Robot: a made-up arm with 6 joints.
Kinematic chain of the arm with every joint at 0, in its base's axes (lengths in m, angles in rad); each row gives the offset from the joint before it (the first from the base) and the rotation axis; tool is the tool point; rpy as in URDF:
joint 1: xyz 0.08 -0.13 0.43 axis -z
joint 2: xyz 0 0.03 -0.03 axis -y
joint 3: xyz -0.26 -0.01 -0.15 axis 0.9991 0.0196 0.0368
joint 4: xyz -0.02 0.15 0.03 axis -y
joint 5: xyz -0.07 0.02 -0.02 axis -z
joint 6: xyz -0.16 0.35 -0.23 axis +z
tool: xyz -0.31 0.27 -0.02 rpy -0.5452 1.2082 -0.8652
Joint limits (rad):
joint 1: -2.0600..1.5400
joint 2: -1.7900..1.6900
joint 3: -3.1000..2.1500
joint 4: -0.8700..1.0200
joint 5: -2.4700..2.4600
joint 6: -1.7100..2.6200
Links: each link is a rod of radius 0.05 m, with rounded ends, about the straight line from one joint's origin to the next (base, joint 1, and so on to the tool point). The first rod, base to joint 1, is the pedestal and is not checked.
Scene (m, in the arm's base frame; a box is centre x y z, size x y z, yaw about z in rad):
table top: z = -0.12
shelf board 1: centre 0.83 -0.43 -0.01 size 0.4 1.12 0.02 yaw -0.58
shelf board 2: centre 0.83 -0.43 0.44 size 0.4 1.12 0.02 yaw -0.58
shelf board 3: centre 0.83 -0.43 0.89 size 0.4 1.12 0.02 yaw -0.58
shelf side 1: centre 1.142 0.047 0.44 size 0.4 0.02 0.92 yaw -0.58
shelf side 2: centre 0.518 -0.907 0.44 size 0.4 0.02 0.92 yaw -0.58
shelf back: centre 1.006 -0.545 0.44 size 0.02 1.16 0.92 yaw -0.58
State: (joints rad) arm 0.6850 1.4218 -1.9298 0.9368 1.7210 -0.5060
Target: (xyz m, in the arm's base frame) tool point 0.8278 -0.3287 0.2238
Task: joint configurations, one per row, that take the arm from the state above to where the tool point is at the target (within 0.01 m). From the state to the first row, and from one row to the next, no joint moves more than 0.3 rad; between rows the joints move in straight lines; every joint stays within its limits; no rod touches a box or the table.
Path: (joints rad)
1: 0.7140 1.2809 -1.9322 0.8384 1.8722 -0.6527
2: 0.7431 1.1399 -1.9347 0.7401 2.0234 -0.7994
3: 0.6927 0.8669 -1.9854 0.7268 1.9874 -0.8996
4: 0.6423 0.5940 -2.0362 0.7135 1.9514 -0.9998
5: 0.5919 0.3210 -2.0870 0.7003 1.9153 -1.1000
6: 0.5415 0.0481 -2.1378 0.6870 1.8793 -1.2002
7: 0.5811 0.3065 -2.0971 0.7980 1.8225 -0.9738
8: 0.6208 0.5649 -2.0564 0.9090 1.7657 -0.7475
9: 0.6605 0.8234 -2.0157 1.0200 1.7088 -0.5211

